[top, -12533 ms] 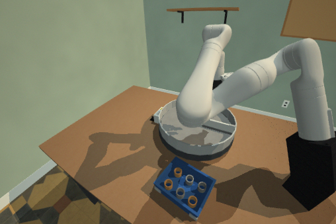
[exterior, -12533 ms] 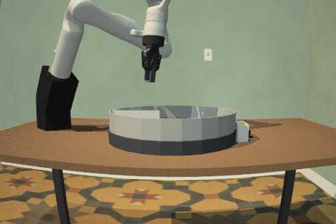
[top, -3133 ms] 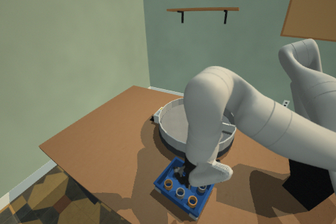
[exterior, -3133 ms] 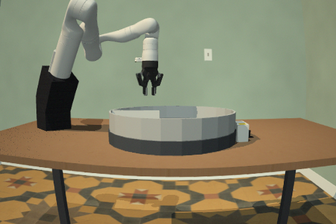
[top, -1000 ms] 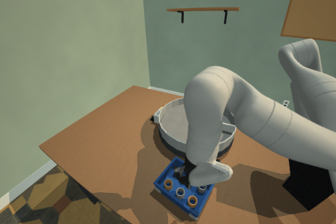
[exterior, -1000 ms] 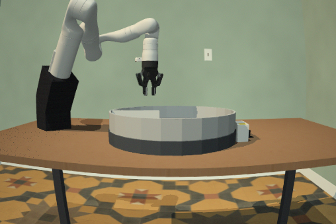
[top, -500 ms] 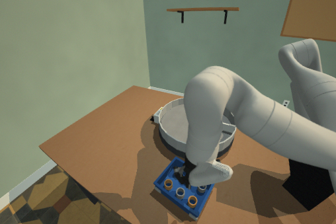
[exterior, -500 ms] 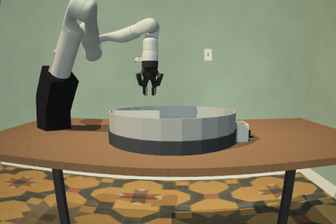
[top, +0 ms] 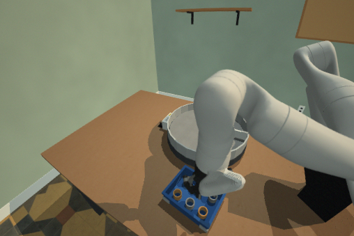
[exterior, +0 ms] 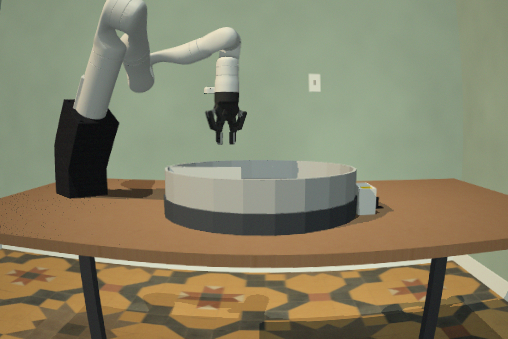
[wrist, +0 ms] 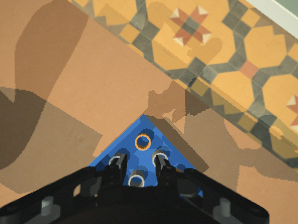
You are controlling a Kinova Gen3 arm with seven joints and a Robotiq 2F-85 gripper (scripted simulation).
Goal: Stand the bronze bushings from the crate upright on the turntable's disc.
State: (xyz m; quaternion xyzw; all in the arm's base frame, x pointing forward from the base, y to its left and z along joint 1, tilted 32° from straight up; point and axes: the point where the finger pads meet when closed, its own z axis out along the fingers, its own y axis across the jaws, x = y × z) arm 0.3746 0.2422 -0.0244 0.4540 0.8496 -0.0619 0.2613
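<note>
My hand is 130 mm above the blue crate, 40 mm to the left of it and 40 mm short of it. Round my hand: turntable disc: 390 mm to the right, 100 mm below, 70 mm ahead.
</note>
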